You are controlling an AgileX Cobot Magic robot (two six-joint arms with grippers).
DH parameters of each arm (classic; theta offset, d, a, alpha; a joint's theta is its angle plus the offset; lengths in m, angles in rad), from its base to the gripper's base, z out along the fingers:
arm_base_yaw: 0 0.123 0 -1.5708
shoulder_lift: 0.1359 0 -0.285 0
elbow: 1.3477 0 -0.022 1.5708
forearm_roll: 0 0.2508 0 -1.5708
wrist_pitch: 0 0 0.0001 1.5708
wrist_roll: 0 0.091 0 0
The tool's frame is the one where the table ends.
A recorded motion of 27 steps. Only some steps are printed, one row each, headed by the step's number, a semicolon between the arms.
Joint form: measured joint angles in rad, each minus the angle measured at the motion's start. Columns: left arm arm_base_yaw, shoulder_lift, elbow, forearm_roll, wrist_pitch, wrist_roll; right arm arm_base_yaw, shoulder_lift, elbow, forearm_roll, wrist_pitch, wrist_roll.
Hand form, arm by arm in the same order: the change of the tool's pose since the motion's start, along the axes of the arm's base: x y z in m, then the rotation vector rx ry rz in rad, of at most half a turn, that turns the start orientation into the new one. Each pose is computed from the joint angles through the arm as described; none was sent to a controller.
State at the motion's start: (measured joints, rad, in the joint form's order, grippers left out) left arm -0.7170 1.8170 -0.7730 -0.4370 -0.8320 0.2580; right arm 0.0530 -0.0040 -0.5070 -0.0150 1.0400 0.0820
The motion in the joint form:
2: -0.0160 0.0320 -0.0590 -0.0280 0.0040 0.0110; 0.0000 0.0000 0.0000 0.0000 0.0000 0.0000
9: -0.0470 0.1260 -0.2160 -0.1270 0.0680 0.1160; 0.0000 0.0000 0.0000 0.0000 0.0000 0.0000
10: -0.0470 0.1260 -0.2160 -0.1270 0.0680 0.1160; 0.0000 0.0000 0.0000 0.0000 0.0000 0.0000
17: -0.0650 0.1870 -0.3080 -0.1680 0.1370 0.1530; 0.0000 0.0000 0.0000 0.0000 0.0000 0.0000
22: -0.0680 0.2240 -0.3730 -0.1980 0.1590 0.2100; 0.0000 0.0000 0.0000 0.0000 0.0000 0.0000
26: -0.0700 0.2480 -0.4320 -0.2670 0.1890 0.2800; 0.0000 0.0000 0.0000 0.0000 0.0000 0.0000
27: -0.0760 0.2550 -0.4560 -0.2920 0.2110 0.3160; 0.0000 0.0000 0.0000 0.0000 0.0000 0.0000
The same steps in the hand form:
2: 0.0075 -0.0122 0.0024 -0.0188 -0.0098 0.0039; 0.0000 0.0000 0.0000 0.0000 0.0000 0.0000
9: 0.0273 -0.0419 -0.0007 0.0092 0.0045 0.0139; 0.0000 0.0000 0.0000 0.0000 0.0000 0.0000
10: 0.0273 -0.0419 -0.0007 0.0092 0.0045 0.0139; 0.0000 0.0000 0.0000 0.0000 0.0000 0.0000
17: 0.0363 -0.0618 -0.0081 0.0218 0.0484 -0.0057; 0.0000 0.0000 0.0000 0.0000 0.0000 0.0000
22: 0.0452 -0.0717 -0.0089 0.0449 0.0407 -0.0072; 0.0000 0.0000 0.0000 0.0000 0.0000 0.0000
26: 0.0530 -0.0785 -0.0073 0.0559 0.0511 0.0110; 0.0000 0.0000 0.0000 0.0000 0.0000 0.0000
27: 0.0541 -0.0834 -0.0061 0.0686 0.0575 0.0035; 0.0000 0.0000 0.0000 0.0000 0.0000 0.0000

